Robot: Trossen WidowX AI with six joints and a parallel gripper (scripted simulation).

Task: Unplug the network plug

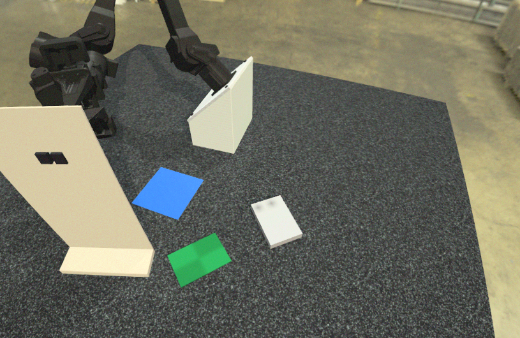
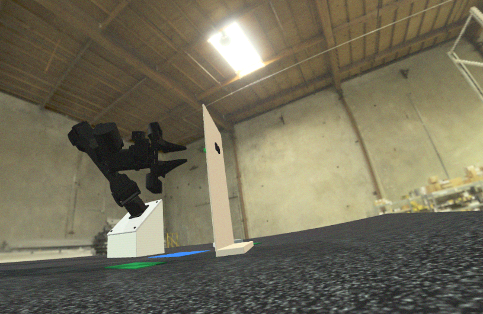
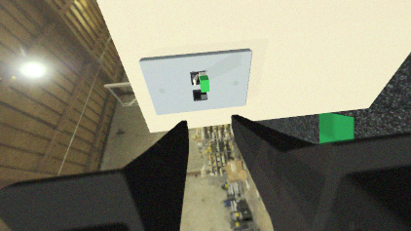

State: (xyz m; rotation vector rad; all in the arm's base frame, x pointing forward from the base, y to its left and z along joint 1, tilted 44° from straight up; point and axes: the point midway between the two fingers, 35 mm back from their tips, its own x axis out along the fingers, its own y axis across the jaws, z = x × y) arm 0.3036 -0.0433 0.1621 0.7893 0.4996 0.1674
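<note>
Right now my gripper tip is 7 cm short of the network plug and 1 cm to the right of it. Round my gripper tip: panel (8 cm ahead, 3 cm to the left, 10 cm below); then blue square (9 cm behind, 6 cm to the left, 25 cm below).
</note>
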